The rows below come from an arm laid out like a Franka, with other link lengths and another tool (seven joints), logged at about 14 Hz.
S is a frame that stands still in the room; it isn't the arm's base.
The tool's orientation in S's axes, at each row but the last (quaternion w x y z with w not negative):
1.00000 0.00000 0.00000 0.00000
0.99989 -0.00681 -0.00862 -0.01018
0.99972 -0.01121 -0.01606 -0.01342
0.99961 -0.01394 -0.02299 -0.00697
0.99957 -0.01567 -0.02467 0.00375
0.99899 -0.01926 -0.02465 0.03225
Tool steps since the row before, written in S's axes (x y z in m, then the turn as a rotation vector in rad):
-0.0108 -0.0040 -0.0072 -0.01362 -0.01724 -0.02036
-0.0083 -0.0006 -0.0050 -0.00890 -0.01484 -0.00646
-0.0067 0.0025 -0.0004 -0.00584 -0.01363 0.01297
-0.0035 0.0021 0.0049 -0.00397 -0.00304 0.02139
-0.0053 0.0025 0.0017 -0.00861 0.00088 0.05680
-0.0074 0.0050 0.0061 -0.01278 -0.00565 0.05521
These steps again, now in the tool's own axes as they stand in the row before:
-0.0108 -0.0040 -0.0072 -0.01362 -0.01724 -0.02036
-0.0084 -0.0007 -0.0049 -0.00871 -0.01493 -0.00651
-0.0068 0.0023 -0.0001 -0.00505 -0.01407 0.01283
-0.0033 0.0019 0.0051 -0.00294 -0.00369 0.02146
-0.0052 0.0025 0.0020 -0.00580 -0.00085 0.05716
-0.0068 0.0052 0.0066 -0.01046 -0.00704 0.05554

